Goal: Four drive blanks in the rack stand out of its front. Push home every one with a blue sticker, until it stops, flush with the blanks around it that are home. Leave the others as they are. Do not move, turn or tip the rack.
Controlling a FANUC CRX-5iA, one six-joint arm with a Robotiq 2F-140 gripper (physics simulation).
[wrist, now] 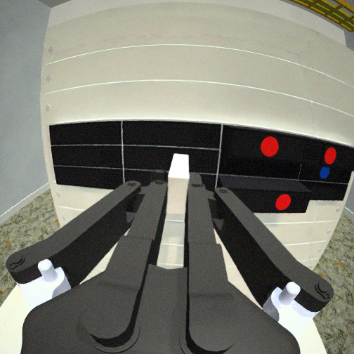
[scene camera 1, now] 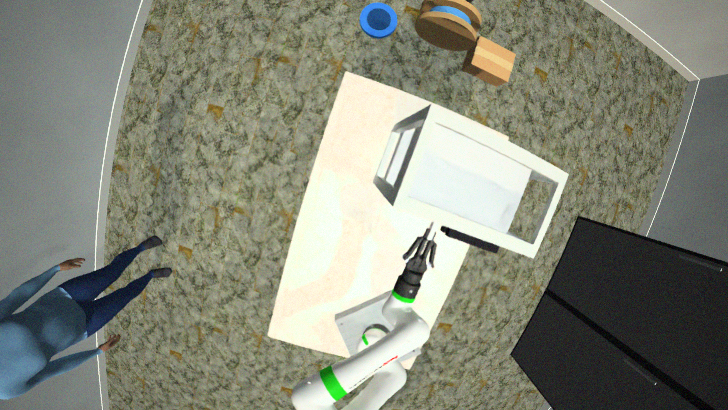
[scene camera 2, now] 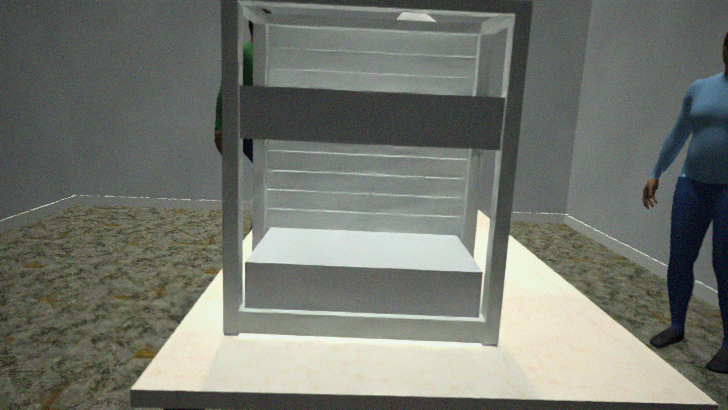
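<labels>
My gripper is visible to me in the wrist view and in scene camera 1, while scene camera 2 does not show my gripper, which is hidden by a rack. As for the rack, I see it in the wrist view (249,98), in scene camera 1 (450,171), and in scene camera 2 (365,187) too. On my gripper, (wrist: 288,291) and (scene camera 1: 429,264) are the same spot.
</labels>
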